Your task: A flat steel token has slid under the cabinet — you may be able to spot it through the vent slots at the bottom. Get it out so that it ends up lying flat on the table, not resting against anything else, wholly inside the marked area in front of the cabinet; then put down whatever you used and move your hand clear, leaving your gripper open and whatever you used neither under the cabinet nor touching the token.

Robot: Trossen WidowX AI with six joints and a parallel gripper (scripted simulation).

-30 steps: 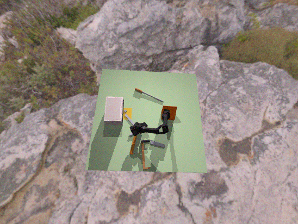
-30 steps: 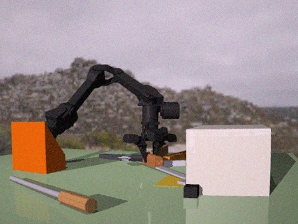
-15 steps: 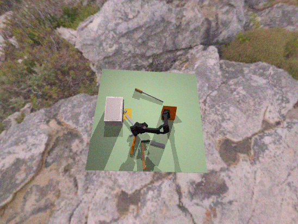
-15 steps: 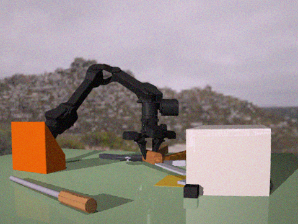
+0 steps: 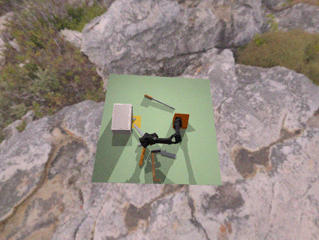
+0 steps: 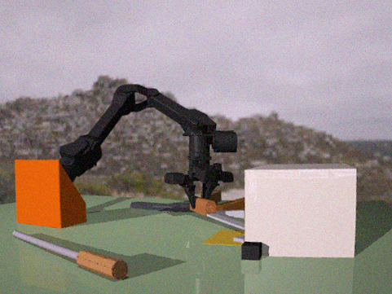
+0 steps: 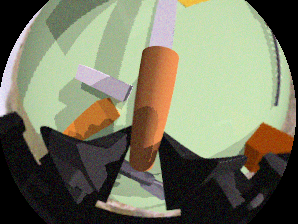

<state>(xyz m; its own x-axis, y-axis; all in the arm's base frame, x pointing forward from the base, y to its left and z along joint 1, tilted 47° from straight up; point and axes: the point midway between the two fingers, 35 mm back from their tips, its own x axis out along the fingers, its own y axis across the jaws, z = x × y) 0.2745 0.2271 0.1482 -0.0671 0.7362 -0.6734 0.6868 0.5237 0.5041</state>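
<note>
The orange bar lies 60 mm ahead of my gripper tip, 130 mm to the left of it and 10 mm below it. From my gripper tip the other things lie so: grey token (210 mm ahead, 260 mm to the right, 20 mm below); grey bar (210 mm behind, 100 mm to the left, 20 mm below).
</note>
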